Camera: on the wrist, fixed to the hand. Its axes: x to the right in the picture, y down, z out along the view.
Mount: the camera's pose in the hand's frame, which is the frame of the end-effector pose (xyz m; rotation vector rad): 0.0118 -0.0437 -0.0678 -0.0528 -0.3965 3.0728
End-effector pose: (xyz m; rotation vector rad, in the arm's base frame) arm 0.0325 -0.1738 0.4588 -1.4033 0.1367 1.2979
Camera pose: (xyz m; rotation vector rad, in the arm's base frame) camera 0.1083 -0.2037 0.4588 -0.2523 -1.2177 -1.5680
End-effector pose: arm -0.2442 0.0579 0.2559 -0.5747 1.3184 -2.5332
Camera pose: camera -0.2856 0.1280 0.2594 0.6780 0.4204 0.2622
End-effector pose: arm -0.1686 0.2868 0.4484 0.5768 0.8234 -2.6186
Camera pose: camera -0.1786 0.3592 0.4123 0.3464 -0.4070 0.2544
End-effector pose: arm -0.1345 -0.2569 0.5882 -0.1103 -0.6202 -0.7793
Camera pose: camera -0.1254 -0.3169 0.5337 -0.9288 -0.1549 2.2358
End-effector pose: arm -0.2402 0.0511 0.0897 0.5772 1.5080 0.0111
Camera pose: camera -0.3175 0.0412 0.0658 1.9601 -0.9755 1.9622
